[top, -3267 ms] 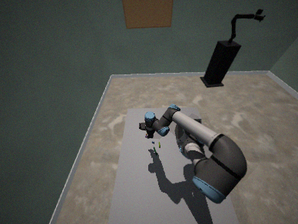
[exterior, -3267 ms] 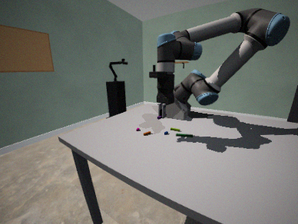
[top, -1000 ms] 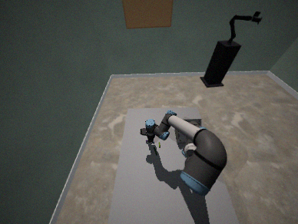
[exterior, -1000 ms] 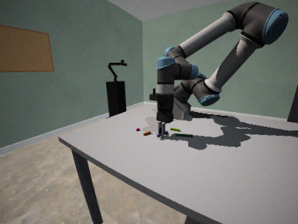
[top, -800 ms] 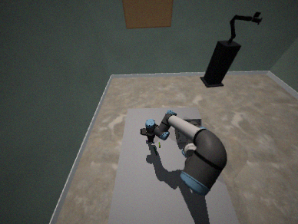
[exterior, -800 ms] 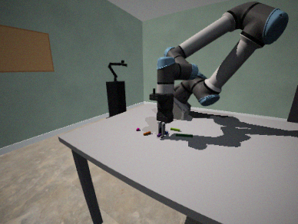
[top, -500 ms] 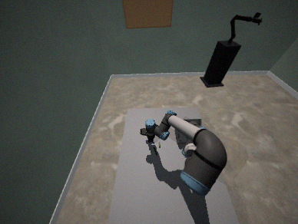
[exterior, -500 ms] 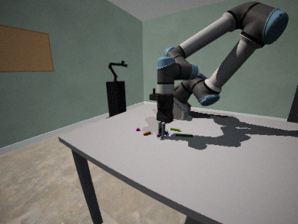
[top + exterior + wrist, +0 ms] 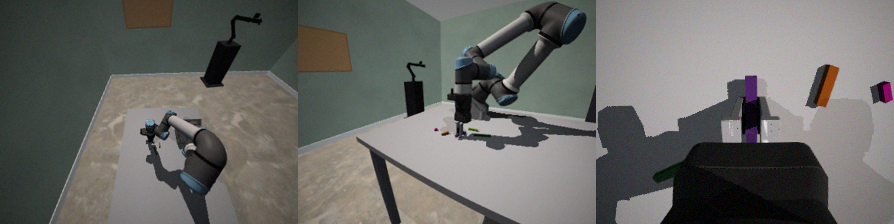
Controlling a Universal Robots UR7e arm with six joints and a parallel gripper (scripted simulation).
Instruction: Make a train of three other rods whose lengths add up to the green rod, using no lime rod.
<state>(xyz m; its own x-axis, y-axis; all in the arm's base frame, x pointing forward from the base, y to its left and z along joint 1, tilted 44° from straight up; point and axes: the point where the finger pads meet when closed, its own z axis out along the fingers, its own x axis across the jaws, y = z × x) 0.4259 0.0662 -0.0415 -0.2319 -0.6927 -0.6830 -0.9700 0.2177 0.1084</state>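
My hand is 10 mm above the purple rod. Round my hand: lime rod (100 mm behind, 40 mm to the left, 30 mm below); green rod (100 mm to the left, 50 mm behind, 30 mm below); orange rod (80 mm to the right, 30 mm below).
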